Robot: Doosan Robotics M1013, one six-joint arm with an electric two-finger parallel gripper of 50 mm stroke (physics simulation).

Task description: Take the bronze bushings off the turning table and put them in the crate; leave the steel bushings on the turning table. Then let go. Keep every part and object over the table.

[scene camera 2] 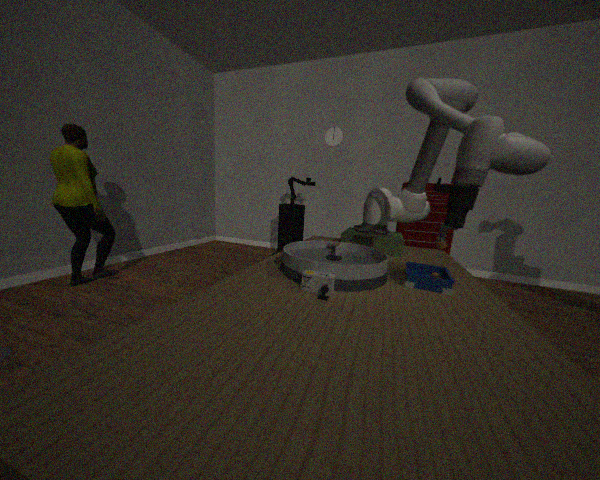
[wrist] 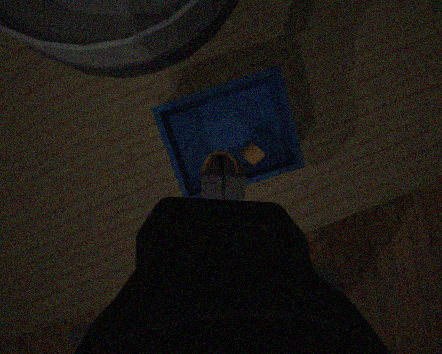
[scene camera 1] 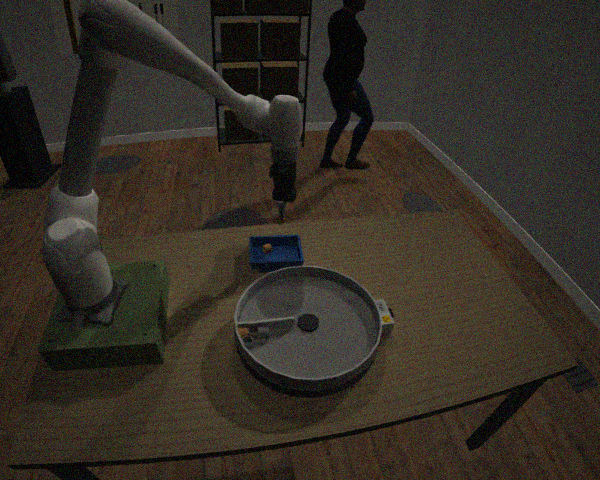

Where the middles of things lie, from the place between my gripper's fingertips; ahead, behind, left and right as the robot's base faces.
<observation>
Now: hand 20 mm past the blue crate [scene camera 1: 286,251], 20 mm to the left of it and 140 mm above it.
</observation>
